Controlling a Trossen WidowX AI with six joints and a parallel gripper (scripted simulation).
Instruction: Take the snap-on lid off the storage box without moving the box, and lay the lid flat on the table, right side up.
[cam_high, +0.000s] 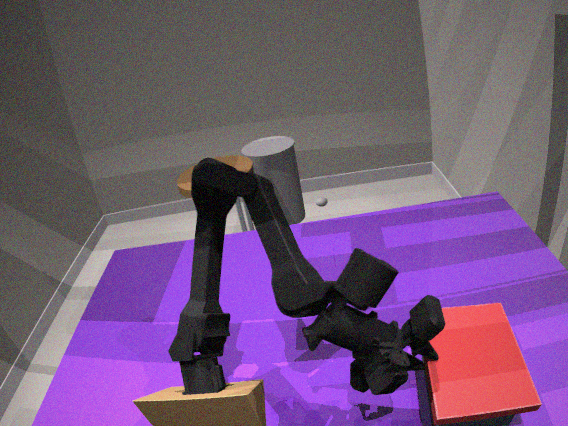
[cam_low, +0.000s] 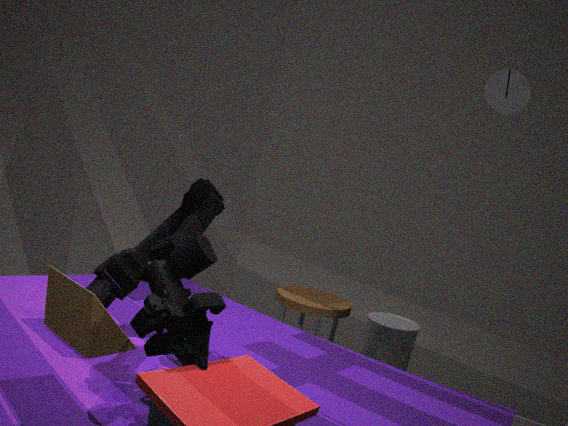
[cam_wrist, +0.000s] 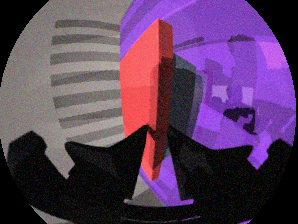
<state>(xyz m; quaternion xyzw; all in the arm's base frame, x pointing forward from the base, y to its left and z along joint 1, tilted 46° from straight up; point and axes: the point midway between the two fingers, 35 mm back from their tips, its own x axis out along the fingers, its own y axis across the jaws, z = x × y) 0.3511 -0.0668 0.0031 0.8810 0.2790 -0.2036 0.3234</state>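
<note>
The red lid is 8 cm ahead of my gripper tip and 1 cm to the right of it. Also, from my gripper tip: storage box: 7 cm ahead, 6 cm below, 1 cm to the right.
</note>
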